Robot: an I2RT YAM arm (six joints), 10 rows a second.
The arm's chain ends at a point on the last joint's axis. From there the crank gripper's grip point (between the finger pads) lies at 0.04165 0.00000 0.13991 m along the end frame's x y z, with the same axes.
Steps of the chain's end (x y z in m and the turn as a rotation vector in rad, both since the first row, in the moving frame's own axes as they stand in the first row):
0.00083, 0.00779, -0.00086, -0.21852, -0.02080, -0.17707
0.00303, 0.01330, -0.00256, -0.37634, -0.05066, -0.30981
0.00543, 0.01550, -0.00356, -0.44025, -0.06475, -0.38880
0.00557, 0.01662, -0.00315, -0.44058, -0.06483, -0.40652
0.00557, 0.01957, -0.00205, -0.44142, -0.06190, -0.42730
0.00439, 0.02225, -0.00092, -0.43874, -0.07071, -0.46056
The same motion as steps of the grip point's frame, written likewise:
-0.00001, 0.03103, -0.00255, -0.21852, -0.02080, -0.17707
0.00221, 0.05294, -0.00804, -0.37634, -0.05066, -0.30981
0.00538, 0.06059, -0.01101, -0.44025, -0.06475, -0.38880
0.00577, 0.06104, -0.01045, -0.44058, -0.06483, -0.40652
0.00647, 0.06313, -0.00929, -0.44142, -0.06190, -0.42730
0.00445, 0.06445, -0.00746, -0.43874, -0.07071, -0.46056

